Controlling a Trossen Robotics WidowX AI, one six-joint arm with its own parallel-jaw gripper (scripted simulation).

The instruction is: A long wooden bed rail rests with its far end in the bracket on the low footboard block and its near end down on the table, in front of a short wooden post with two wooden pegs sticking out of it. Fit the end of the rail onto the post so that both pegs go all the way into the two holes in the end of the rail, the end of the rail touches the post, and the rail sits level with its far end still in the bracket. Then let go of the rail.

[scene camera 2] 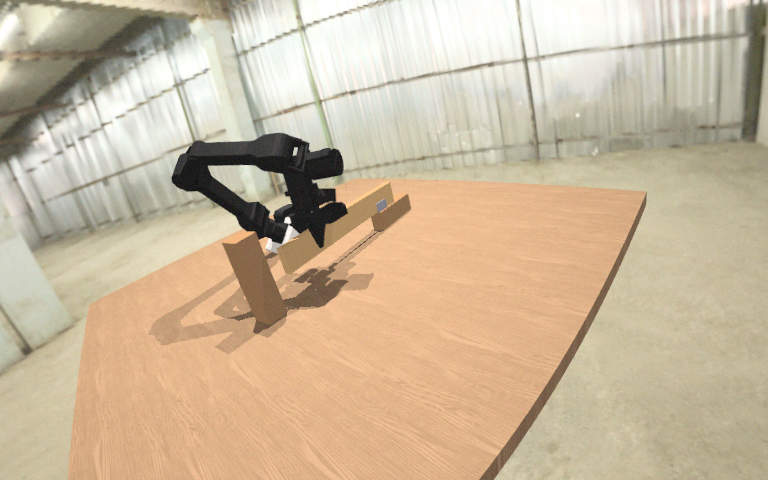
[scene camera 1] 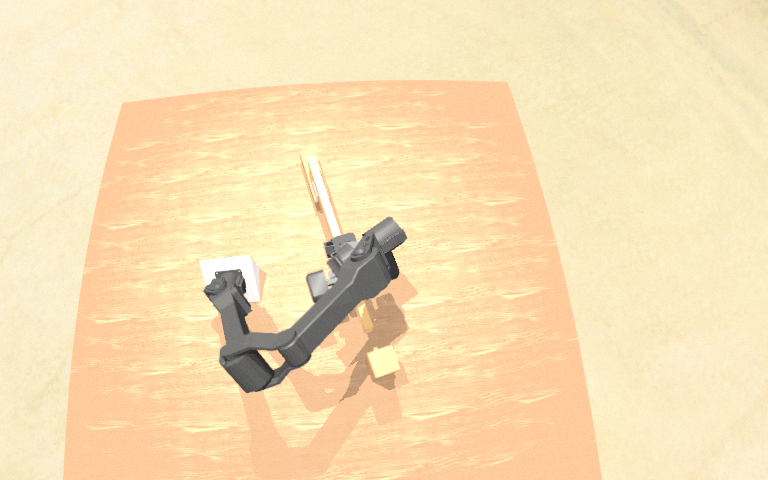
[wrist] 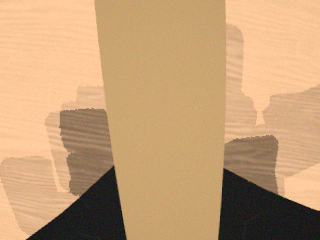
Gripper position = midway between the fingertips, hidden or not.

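You can find my gripper point(scene camera 2: 318, 247) in scene camera 2, along with a wooden bed rail point(scene camera 2: 298, 251) and a short wooden post point(scene camera 2: 244, 251). Scene camera 1 gives me my gripper point(scene camera 1: 352, 287) again, plus the wooden bed rail point(scene camera 1: 330, 220) and the short wooden post point(scene camera 1: 382, 362). And in the wrist view I see my gripper point(wrist: 157, 165) and the wooden bed rail point(wrist: 165, 95).
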